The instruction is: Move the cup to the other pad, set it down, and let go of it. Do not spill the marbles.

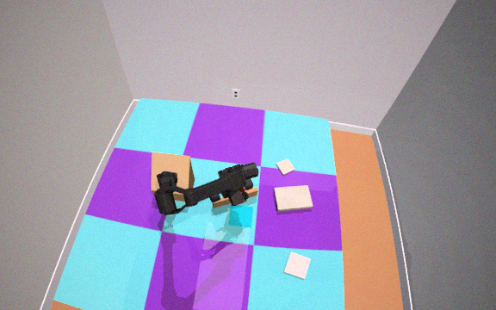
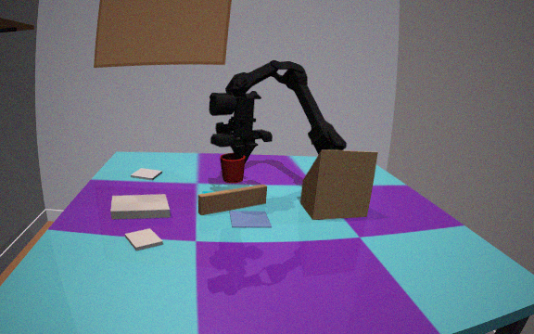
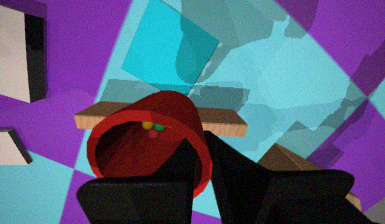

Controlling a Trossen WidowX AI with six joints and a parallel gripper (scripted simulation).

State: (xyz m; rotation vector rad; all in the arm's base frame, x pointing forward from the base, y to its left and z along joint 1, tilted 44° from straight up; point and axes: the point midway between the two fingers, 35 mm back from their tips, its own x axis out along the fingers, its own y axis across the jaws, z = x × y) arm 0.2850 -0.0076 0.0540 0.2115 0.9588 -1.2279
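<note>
The red marble lies 3 cm ahead of my gripper tip, 3 cm to the left of it and 3 cm below it. Also, from my gripper tip: wooden bar: 2 cm ahead, 4 cm to the left, 10 cm below; yellow marble: 4 cm ahead, 3 cm to the left, 3 cm below; red cup: 3 cm ahead, 1 cm to the left.
</note>
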